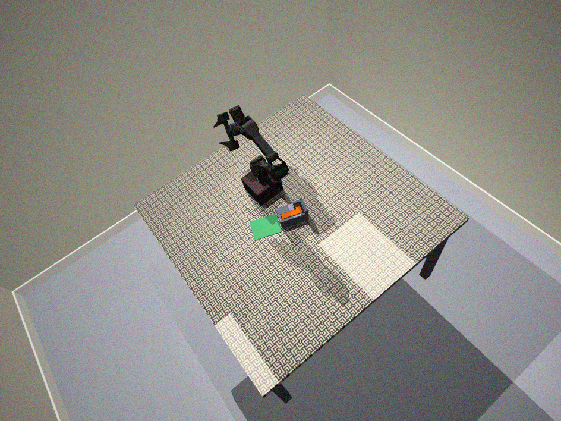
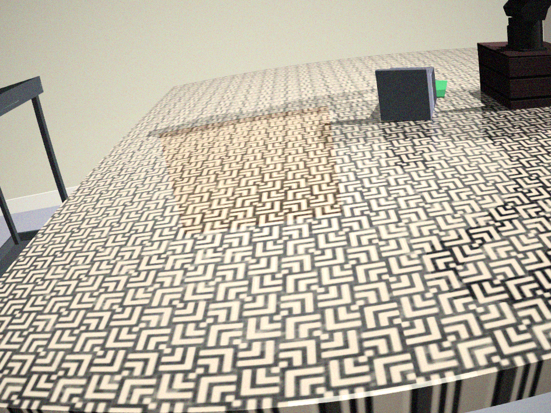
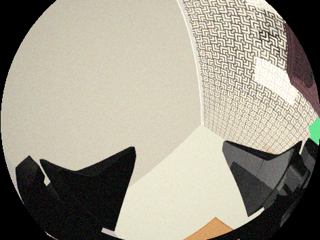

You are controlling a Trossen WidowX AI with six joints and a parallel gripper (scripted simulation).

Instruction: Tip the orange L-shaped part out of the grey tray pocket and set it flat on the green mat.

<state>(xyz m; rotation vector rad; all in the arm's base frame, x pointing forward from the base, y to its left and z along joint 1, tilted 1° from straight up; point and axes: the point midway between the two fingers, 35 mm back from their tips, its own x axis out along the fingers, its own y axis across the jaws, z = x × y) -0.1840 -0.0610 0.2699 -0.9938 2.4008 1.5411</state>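
Right now my gripper tip is 47 cm short of the orange L-shaped part, 5 cm to the right of it and 31 cm above it. Also, from my gripper tip: green mat: 39 cm ahead, 10 cm to the right, 37 cm below.
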